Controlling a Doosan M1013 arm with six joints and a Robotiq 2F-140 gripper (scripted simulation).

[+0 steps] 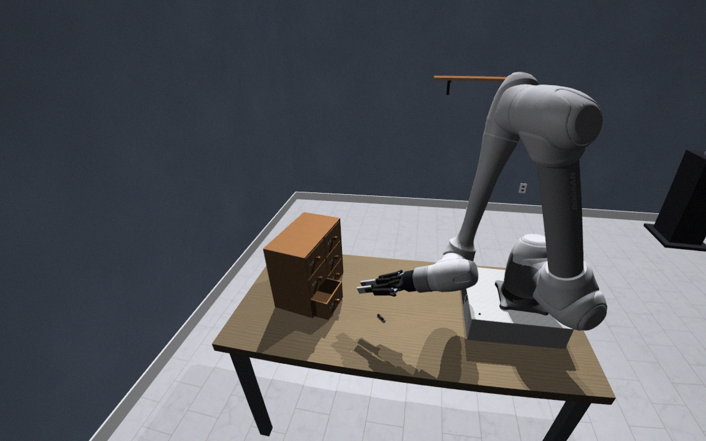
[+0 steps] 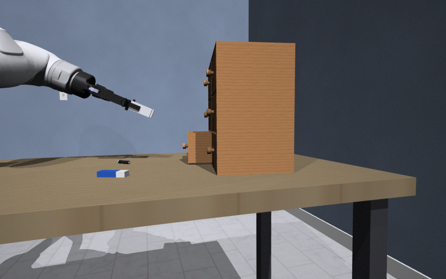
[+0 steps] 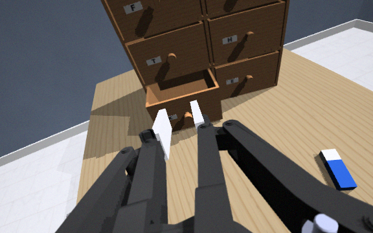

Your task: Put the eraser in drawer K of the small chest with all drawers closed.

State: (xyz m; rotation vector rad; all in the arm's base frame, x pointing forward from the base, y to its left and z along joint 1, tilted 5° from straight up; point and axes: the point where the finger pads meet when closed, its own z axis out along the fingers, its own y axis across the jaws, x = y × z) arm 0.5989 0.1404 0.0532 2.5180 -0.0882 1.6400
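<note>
Right now the eraser is 210 mm to the right of my hand, 160 mm below it and 50 mm behind it. Round my hand: drawer (220 mm ahead, 140 mm below, 30 mm to the right); then small black cylinder (160 mm below, 60 mm behind, 10 mm to the right).
</note>
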